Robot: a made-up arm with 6 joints.
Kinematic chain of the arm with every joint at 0, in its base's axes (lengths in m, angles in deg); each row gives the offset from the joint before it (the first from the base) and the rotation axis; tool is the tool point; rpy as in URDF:
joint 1: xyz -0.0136 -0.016 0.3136 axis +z
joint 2: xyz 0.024 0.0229 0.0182 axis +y
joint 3: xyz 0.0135 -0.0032 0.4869 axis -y
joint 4: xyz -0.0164 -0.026 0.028 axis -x
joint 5: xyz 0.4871 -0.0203 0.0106 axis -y
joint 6: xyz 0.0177 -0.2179 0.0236 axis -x
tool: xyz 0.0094 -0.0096 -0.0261 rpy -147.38 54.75 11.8
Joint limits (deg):
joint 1: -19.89..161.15
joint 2: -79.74..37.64
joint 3: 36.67..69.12
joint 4: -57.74..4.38
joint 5: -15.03..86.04
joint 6: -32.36..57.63
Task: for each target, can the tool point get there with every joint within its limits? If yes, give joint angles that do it. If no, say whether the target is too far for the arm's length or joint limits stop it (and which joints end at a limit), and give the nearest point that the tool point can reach.
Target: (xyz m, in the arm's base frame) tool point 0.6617 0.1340 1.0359
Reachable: yes | joints 32.13 24.81 65.79 -30.72 64.10 -10.49
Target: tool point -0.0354 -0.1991 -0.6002
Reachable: no: joint limits stop it (at a limit: joint 1, joint 2, joint 3, joint 4, joint 5, joint 6) | nearest point 0.6620 -0.4527 0.5258 | short by 1.349 m
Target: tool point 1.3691 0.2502 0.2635
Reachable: no: too far | nearest point 0.8178 0.1441 0.5153 | short by 0.615 m
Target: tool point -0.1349 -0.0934 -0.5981
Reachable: no: joint limits stop it (at a limit: joint 1, joint 2, joint 3, joint 4, joint 5, joint 6) | nearest point -0.6970 0.4084 0.5258 | short by 1.353 m
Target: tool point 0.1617 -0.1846 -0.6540
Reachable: no: joint limits stop it (at a limit: joint 1, joint 2, joint 3, joint 4, joint 5, joint 6) | nearest point 0.6620 -0.4527 0.5258 | short by 1.309 m
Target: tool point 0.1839 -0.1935 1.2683
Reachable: yes | joints 17.23 -12.02 64.56 -34.20 44.62 2.47
